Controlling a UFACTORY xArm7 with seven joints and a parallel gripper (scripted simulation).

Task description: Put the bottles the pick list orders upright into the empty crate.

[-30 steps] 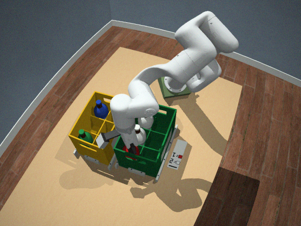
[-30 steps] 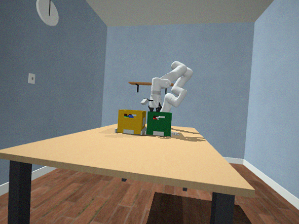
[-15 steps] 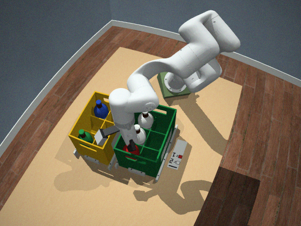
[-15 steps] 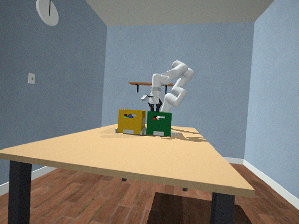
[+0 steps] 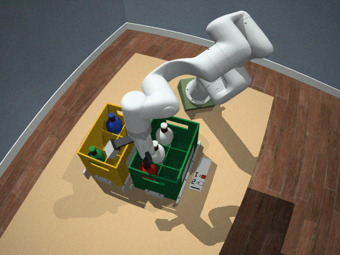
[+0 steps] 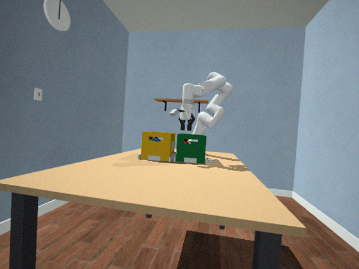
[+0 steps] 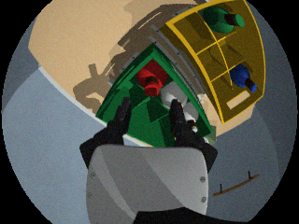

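My hand is 130 mm above the red-labelled bottle. Round my hand: green-labelled bottle 100 mm ahead, 210 mm to the right, 130 mm below; green crate 100 mm behind, 10 mm to the left, 130 mm below; yellow crate 190 mm to the right, 130 mm below.
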